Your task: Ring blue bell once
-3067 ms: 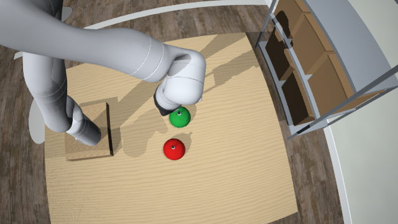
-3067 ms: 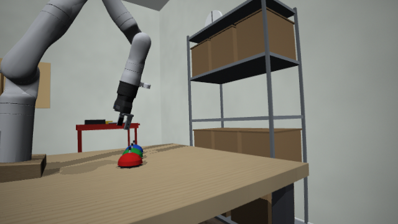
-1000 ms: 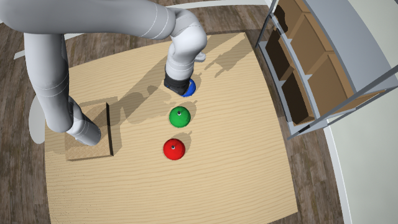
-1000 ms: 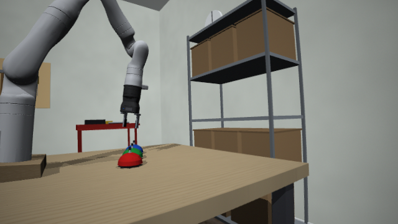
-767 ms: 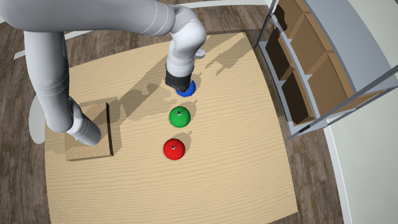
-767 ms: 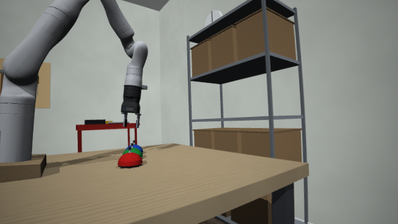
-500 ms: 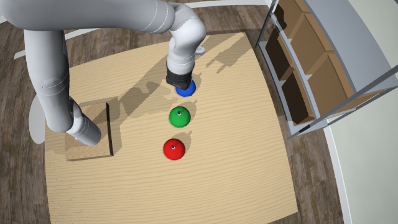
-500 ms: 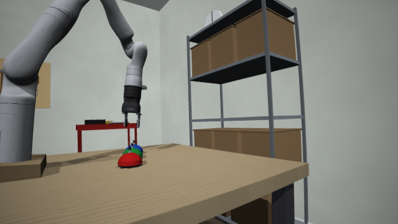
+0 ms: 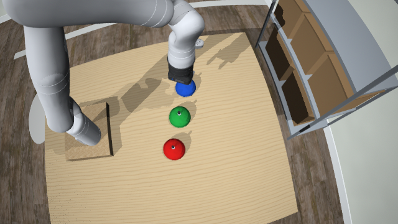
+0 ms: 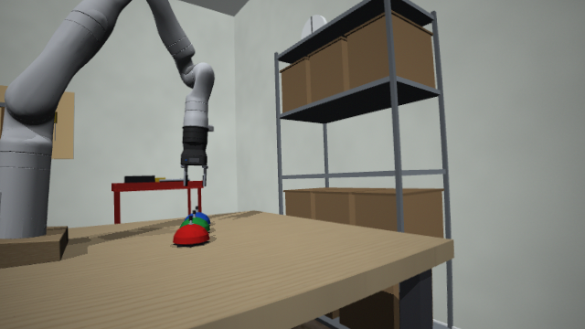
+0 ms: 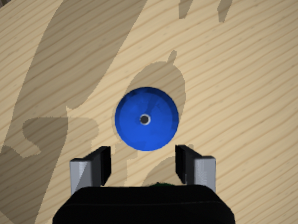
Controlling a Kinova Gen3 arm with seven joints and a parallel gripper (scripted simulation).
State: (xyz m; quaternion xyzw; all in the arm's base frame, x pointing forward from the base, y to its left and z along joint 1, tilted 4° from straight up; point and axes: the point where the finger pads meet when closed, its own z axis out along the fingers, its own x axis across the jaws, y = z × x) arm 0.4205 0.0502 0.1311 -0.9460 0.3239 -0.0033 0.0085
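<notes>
Right now my hand is 110 mm above the blue bell, 30 mm to the right of it and 20 mm short of it. From my hand the other things lie so: green bell: 110 mm below, 90 mm to the right, 50 mm behind; red bell: 200 mm to the right, 110 mm below, 110 mm behind.
</notes>
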